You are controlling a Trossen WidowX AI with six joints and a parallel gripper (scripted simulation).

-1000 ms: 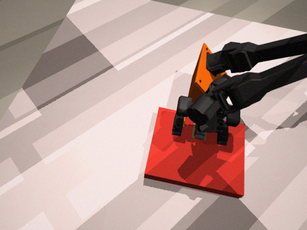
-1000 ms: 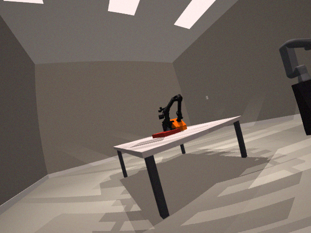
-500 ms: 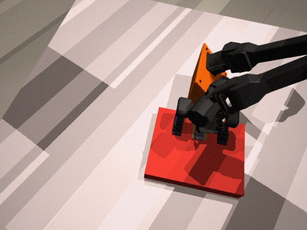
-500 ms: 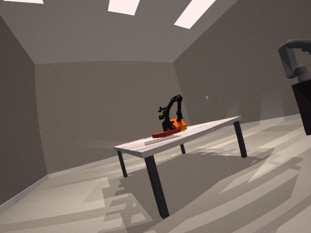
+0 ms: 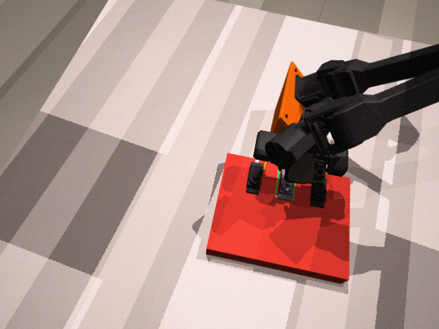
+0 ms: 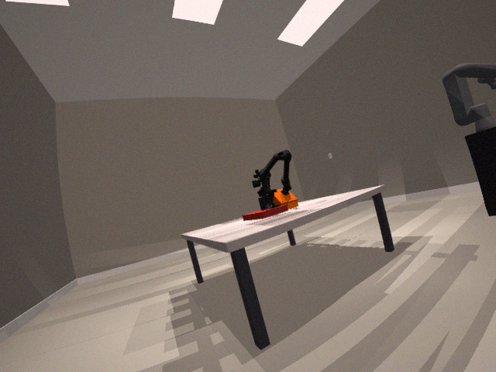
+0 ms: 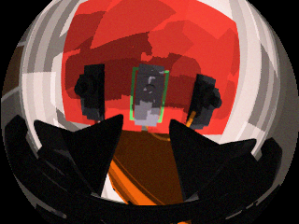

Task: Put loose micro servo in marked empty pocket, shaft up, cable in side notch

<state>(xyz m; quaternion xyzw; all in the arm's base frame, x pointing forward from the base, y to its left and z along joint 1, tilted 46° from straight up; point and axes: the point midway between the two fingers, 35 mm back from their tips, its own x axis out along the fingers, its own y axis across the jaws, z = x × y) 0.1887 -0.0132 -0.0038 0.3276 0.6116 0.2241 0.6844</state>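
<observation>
My gripper tip is 120 mm short of the red deck, 10 mm to the left of it and 60 mm above it.
</observation>
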